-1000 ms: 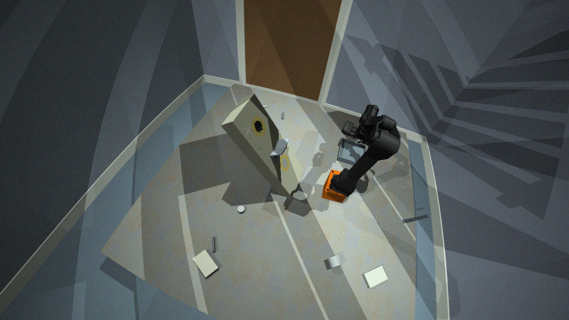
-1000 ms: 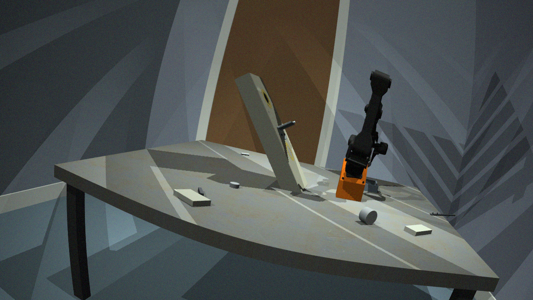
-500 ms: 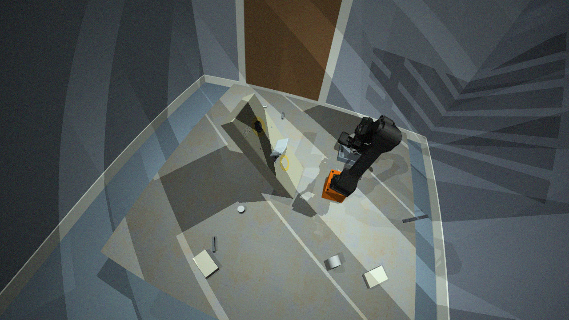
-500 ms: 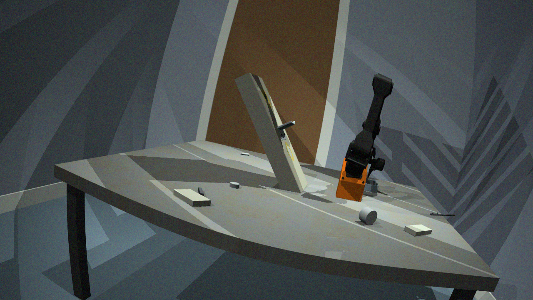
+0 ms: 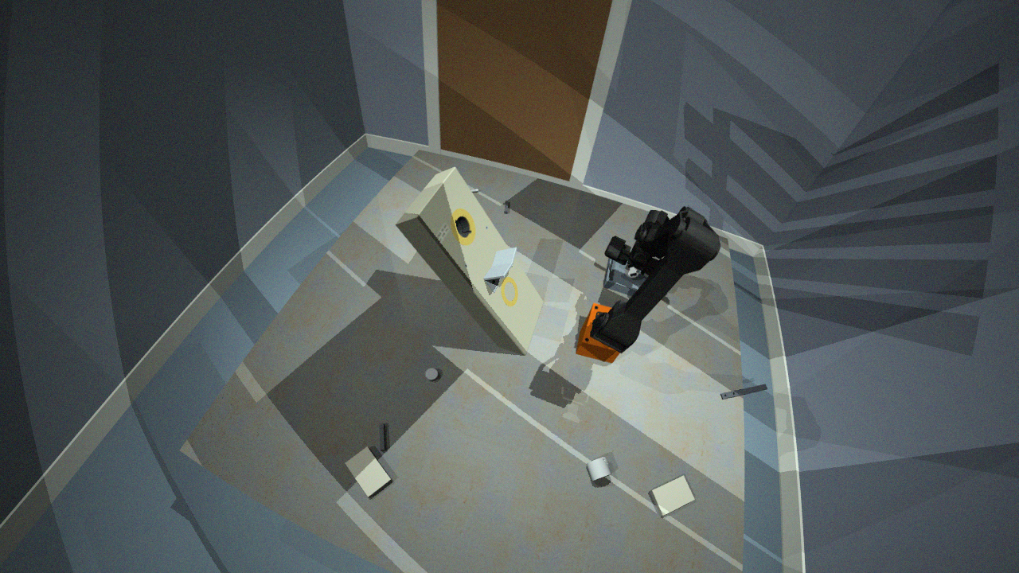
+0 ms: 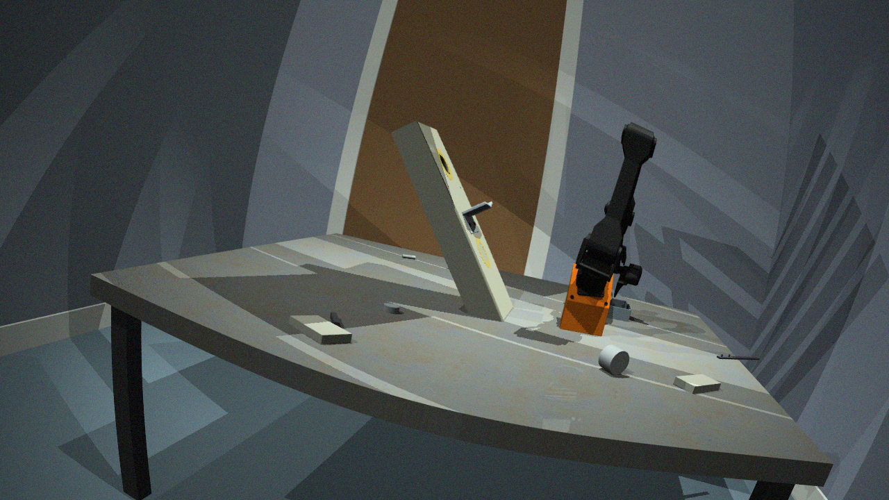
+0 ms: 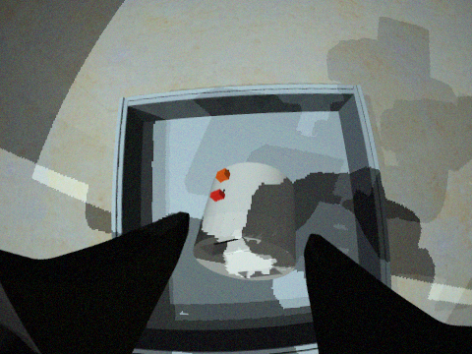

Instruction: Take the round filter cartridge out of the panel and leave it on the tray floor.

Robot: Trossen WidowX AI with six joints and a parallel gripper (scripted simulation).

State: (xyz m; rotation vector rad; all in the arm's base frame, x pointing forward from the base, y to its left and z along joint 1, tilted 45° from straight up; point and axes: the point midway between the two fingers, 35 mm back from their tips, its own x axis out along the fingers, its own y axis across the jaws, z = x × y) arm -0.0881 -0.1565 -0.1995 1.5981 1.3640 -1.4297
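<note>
Right now the round grey filter cartridge is 10 mm to the left of my gripper tip and 10 mm below it. Round my gripper tip: grey tray 10 mm to the right, 40 mm below.
</note>
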